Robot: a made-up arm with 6 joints.
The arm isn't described. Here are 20 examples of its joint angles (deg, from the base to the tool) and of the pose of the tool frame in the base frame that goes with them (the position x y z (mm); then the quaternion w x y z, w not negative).
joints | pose
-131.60 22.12 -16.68 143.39 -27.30 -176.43 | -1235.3 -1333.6 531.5 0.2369 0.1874 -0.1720 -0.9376
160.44 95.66 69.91 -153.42 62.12 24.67 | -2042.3 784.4 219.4 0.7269 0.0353 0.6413 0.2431
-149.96 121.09 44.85 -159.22 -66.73 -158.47 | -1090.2 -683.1 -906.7 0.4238 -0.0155 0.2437 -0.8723
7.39 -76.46 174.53 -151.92 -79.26 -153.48 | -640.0 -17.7 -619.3 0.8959 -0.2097 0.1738 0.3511
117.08 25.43 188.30 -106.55 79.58 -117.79 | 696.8 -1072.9 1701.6 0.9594 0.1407 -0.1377 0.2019
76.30 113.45 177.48 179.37 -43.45 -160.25 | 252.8 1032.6 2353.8 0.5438 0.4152 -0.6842 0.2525
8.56 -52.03 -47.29 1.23 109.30 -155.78 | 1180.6 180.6 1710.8 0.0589 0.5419 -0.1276 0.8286
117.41 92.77 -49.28 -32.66 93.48 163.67 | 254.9 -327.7 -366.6 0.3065 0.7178 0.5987 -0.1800
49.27 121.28 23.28 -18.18 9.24 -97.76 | 368.9 417.7 -1134.7 0.6094 0.3899 0.5730 -0.3849
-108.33 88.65 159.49 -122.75 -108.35 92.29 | -171.3 -872.3 2479.9 0.7697 -0.6156 -0.0464 0.1626
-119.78 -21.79 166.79 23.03 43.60 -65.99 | 896.0 1489.8 849.9 0.1115 -0.8712 -0.1757 0.4447
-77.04 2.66 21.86 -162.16 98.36 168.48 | 315.5 -1560.2 2042.7 0.4775 0.3790 0.4818 -0.6295
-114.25 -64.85 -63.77 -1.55 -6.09 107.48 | -552.7 -1227.8 1366.3 0.3566 -0.4118 0.6835 -0.4860
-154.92 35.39 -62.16 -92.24 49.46 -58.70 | -409.7 -74.4 -361.3 0.6252 -0.0157 0.4971 0.6015
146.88 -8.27 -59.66 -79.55 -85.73 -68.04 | -1061.3 528.4 298.2 0.2025 -0.4804 0.8354 -0.1741
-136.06 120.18 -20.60 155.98 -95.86 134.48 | 279.4 348.0 -639.6 0.0354 0.3506 -0.1375 -0.9257
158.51 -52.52 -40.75 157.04 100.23 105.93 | -1132.3 388.0 1640.6 0.3671 -0.5383 0.6231 0.4327
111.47 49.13 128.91 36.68 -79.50 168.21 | -178.0 677.4 2876.1 0.0514 -0.7891 -0.6119 0.0149
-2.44 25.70 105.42 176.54 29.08 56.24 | 497.6 -17.1 3112.5 0.4185 0.8011 -0.1969 0.3798
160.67 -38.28 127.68 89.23 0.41 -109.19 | 1864.4 -655.1 1540.3 0.1497 -0.9665 0.1467 -0.1482
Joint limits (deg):
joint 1: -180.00..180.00
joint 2: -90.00..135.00
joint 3: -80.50..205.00
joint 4: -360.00..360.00
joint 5: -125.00..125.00
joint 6: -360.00..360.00
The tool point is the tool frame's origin. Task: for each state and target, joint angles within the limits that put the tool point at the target. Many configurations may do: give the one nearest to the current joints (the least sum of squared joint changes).
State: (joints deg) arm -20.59 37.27 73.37 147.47 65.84 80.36
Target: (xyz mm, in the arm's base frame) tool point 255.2 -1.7 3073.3
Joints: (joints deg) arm -17.64 12.13 97.48 145.87 74.53 80.36
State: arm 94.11 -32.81 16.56 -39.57 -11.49 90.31
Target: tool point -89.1 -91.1 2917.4
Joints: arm 71.90 -55.93 20.74 -49.16 -32.17 90.31
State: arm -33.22 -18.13 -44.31 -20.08 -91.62 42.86
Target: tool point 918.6 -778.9 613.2
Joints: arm -42.30 -30.42 -62.35 -18.03 -103.37 42.86
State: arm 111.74 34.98 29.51 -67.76 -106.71 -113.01
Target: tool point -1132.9 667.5 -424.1
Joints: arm 143.93 78.69 8.02 -67.85 -100.51 -113.01
